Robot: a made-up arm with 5 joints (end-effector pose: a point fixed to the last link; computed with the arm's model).
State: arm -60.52 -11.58 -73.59 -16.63 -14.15
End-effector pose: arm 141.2 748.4 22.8 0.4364 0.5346 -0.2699 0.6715
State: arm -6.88 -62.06 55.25 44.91 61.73
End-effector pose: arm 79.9 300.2 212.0 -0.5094 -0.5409 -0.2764 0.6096
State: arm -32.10 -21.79 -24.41 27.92 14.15
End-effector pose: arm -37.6 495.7 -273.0 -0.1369 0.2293 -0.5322 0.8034
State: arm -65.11 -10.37 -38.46 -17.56 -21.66
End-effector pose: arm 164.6 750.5 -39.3 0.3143 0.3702 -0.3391 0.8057
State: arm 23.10 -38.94 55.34 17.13 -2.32
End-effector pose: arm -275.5 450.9 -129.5 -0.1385 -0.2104 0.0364 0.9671
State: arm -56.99 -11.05 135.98 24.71 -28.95
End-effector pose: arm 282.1 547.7 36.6 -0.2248 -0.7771 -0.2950 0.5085
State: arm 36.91 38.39 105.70 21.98 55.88
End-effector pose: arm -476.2 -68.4 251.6 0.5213 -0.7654 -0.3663 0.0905
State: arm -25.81 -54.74 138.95 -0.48 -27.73
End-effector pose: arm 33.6 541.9 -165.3 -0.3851 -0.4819 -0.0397 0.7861
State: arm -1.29 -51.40 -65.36 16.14 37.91
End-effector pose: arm -461.1 373.1 -260.5 -0.3508 0.5416 -0.2385 0.7258
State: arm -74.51 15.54 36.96 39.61 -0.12
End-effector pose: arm 307.5 302.6 40.1 -0.0027 -0.4925 -0.7271 0.4782
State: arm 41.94 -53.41 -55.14 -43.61 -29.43
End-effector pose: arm -575.5 307.6 259.5 -0.1491 0.8901 0.1923 0.3855
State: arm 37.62 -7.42 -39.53 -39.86 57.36
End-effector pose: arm -489.5 565.4 -116.1 0.2130 0.0051 0.4511 0.8667
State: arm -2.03 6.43 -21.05 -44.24 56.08
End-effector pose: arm -137.2 784.3 -19.6 0.2110 -0.3507 0.2528 0.8767
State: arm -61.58 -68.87 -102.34 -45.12 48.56
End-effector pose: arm 291.5 710.2 -221.2 0.4814 0.4622 -0.6086 0.4293
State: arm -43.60 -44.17 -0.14 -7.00 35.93
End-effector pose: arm 159.7 447.4 -241.0 -0.2083 0.0175 -0.3986 0.8930
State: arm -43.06 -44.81 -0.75 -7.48 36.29
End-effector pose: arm 154.7 450.8 -244.6 -0.2068 0.0239 -0.3927 0.8958
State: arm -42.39 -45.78 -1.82 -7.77 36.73
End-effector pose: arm 146.1 454.0 -250.4 -0.2054 0.0362 -0.3882 0.8977
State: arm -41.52 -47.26 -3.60 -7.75 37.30
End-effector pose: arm 131.5 456.6 -259.4 -0.2045 0.0574 -0.3857 0.8978
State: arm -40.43 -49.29 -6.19 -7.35 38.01
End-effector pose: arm 109.6 458.4 -271.4 -0.2048 0.0886 -0.3855 0.8953
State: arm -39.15 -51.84 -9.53 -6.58 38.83
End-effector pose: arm 79.9 459.5 -285.4 -0.2068 0.1293 -0.3874 0.8891
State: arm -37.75 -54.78 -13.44 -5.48 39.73
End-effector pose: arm 43.1 460.0 -299.4 -0.2112 0.1770 -0.3906 0.8783
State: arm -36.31 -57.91 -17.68 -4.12 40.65
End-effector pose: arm 0.9 459.9 -311.3 -0.2181 0.2284 -0.3945 0.8629
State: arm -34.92 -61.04 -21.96 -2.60 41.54
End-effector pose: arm -43.7 459.6 -319.4 -0.2272 0.2799 -0.3982 0.8435
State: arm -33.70 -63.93 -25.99 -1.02 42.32
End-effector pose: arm -87.0 459.2 -323.0 -0.2374 0.3277 -0.4015 0.8216
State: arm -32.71 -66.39 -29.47 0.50 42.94
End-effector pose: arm -125.3 458.9 -322.6 -0.2475 0.3684 -0.4042 0.7997
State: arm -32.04 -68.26 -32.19 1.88 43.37
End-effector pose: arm -155.5 458.6 -319.8 -0.2565 0.4001 -0.4067 0.7802
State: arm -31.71 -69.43 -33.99 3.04 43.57
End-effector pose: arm -175.6 458.2 -316.2 -0.2633 0.4212 -0.4094 0.7653
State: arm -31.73 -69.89 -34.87 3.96 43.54
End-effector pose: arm -185.2 457.7 -313.5 -0.2676 0.4322 -0.4128 0.7558
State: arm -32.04 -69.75 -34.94 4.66 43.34
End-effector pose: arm -185.9 456.6 -312.0 -0.2697 0.4343 -0.4168 0.7516
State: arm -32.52 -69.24 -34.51 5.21 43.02
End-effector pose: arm -181.2 455.2 -311.4 -0.2703 0.4311 -0.4214 0.7506
